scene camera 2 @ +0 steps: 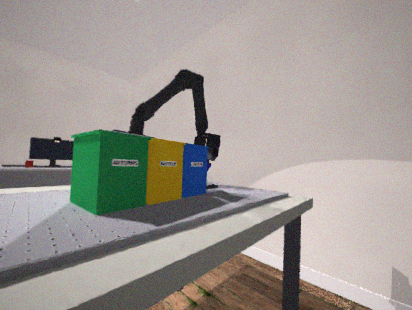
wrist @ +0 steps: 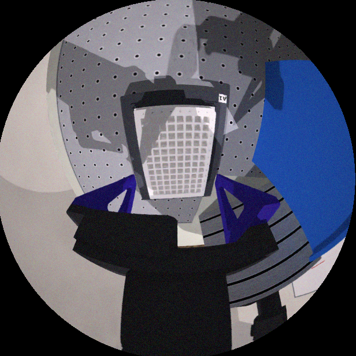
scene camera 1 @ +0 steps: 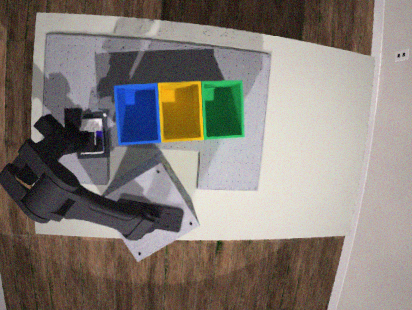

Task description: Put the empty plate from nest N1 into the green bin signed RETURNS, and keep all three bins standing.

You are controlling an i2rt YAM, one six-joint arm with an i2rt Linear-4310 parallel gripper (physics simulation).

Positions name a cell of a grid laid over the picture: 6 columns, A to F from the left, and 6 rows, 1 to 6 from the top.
A green bin shows in scene camera 2 (B4) and in scene camera 1 (D2). A blue bin shows in scene camera 2 (C4), in the wrist view (E3) and in scene camera 1 (C3). A yellow bin shows in scene camera 2 (C4) and in scene camera 1 (C3).
